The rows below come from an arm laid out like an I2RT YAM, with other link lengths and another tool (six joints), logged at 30 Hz.
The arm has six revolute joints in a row. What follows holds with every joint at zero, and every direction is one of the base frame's.
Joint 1 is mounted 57.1 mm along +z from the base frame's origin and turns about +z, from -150 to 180 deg.
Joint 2 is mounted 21 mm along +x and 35.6 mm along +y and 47.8 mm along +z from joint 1 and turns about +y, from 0 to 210 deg.
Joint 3 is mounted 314.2 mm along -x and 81.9 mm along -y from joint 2 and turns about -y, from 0 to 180 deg.
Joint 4 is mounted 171.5 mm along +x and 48.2 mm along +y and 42 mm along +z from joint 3 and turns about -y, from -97 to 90 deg.
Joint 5 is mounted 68.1 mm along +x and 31.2 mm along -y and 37.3 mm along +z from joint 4 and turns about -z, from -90 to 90 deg.
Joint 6 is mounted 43.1 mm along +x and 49 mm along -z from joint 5 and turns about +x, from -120 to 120 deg.
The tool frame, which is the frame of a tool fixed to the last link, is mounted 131 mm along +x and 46 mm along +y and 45 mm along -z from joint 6; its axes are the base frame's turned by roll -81.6, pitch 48.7 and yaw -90 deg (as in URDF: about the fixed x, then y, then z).
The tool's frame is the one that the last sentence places.
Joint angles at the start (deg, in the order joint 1, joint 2, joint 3, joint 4, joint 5, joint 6):
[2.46 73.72 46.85 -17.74 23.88 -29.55]
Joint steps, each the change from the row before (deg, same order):
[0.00 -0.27 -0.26 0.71 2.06 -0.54]
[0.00 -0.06 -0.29 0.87 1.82 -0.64]
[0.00 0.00 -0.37 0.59 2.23 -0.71]
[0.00 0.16 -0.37 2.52 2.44 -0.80]
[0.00 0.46 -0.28 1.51 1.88 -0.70]
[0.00 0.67 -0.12 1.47 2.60 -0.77]
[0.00 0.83 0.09 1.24 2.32 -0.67]
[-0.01 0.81 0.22 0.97 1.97 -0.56]
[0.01 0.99 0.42 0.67 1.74 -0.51]
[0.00 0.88 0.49 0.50 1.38 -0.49]
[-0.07 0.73 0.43 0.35 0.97 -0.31]
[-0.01 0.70 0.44 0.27 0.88 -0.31]
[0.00 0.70 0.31 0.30 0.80 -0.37]
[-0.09 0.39 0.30 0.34 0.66 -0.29]
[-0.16 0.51 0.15 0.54 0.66 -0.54]
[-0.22 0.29 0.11 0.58 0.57 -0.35]
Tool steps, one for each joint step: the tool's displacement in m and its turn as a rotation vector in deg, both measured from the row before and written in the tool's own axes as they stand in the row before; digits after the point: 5 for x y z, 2 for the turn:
[0.00592 -0.00350 0.00119 1.28 1.68 -0.49]
[0.00501 -0.00303 0.00181 1.11 1.48 -0.57]
[0.00691 -0.00171 0.00150 0.86 1.96 -0.90]
[0.00412 -0.00788 0.00487 2.34 1.86 -0.04]
[0.00368 -0.00356 0.00377 1.14 1.57 -0.51]
[0.00541 -0.00427 0.00436 1.22 2.28 -0.71]
[0.00424 -0.00396 0.00435 0.97 2.07 -0.67]
[0.00332 -0.00354 0.00385 0.76 1.78 -0.58]
[0.00232 -0.00303 0.00384 0.48 1.58 -0.69]
[0.00155 -0.00290 0.00332 0.39 1.25 -0.60]
[0.00100 -0.00211 0.00271 0.23 0.95 -0.39]
[0.00059 -0.00196 0.00243 0.19 0.81 -0.42]
[0.00049 -0.00119 0.00228 0.11 0.72 -0.55]
[0.00094 -0.00197 0.00182 0.27 0.67 -0.17]
[0.00119 -0.00121 0.00224 0.20 0.70 -0.45]
[0.00144 -0.00158 0.00190 0.30 0.70 -0.06]

